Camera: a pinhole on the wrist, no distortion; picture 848 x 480 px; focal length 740.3 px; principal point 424.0 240.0 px. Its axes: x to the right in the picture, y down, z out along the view. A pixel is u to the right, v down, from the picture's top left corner.
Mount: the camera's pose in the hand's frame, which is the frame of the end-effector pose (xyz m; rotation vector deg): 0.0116 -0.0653 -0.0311 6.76 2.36 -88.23
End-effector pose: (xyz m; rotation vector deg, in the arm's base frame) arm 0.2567 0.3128 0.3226 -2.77 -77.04 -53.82
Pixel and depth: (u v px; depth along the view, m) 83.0 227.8 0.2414
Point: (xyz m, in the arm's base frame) 0.0938 0.4469 0.3878
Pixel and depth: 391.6 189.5 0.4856
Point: -0.1579 0.5161 0.3669
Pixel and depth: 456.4 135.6 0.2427
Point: 0.0327 0.3755 0.3045
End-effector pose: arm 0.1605 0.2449 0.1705 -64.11 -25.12 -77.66
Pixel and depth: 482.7 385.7 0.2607
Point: 0.1482 0.4239 0.3574
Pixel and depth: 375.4 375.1 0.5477
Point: 0.2806 0.6430 0.5070
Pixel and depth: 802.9 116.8 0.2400
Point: 0.0229 0.4587 0.3094
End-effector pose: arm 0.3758 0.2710 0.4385 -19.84 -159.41 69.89
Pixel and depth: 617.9 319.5 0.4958
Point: 0.2147 -0.2009 0.3106
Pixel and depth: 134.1 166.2 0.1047
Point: 0.3619 0.1917 0.4127
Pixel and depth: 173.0 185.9 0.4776
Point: 0.3570 -0.0386 0.0946
